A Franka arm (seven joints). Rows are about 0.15 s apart.
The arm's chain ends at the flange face. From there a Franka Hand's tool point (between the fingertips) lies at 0.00 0.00 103.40 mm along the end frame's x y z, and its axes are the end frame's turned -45 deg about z.
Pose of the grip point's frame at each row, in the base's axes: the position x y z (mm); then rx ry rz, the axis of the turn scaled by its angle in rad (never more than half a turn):
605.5, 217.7, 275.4, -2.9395, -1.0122, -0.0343
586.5, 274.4, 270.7, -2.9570, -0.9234, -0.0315
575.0, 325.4, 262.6, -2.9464, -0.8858, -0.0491
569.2, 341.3, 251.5, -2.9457, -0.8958, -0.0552
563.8, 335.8, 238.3, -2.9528, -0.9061, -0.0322
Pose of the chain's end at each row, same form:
604.4, 213.8, 378.7, -3.0973, 0.1894, -0.0123
585.8, 269.5, 374.0, -3.0810, 0.2781, -0.0032
573.8, 318.1, 365.7, -3.0542, 0.3085, -0.0073
567.5, 334.1, 354.6, -3.0558, 0.2988, -0.0143
563.3, 330.0, 341.5, -3.0710, 0.2925, 0.0014

